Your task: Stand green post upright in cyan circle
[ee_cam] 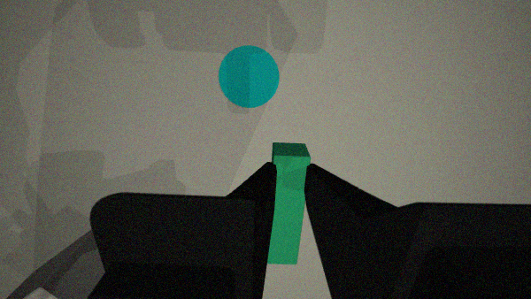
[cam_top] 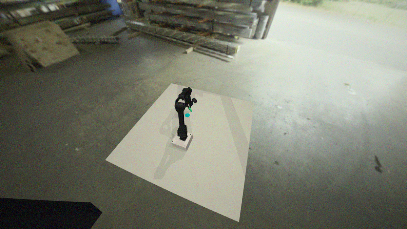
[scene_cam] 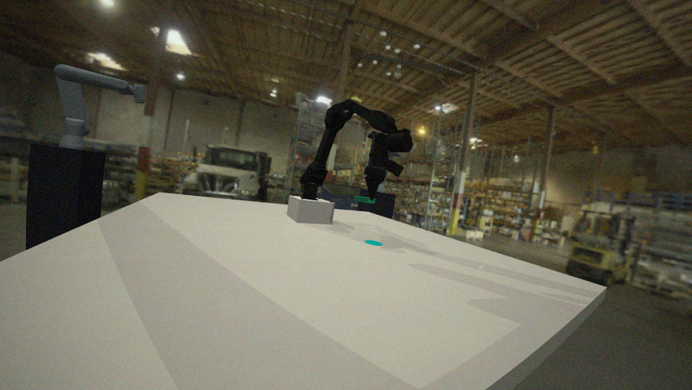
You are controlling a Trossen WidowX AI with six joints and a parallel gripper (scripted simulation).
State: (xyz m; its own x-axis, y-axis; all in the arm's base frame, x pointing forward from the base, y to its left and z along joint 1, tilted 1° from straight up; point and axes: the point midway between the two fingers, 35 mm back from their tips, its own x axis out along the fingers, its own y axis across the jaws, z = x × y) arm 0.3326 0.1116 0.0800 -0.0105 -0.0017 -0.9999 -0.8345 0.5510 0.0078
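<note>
My gripper tip is now 1 cm past the cyan circle, 4 cm to the right of it and 14 cm above it. Also, from my gripper tip: green post (1 cm behind, 2 cm to the right).
</note>
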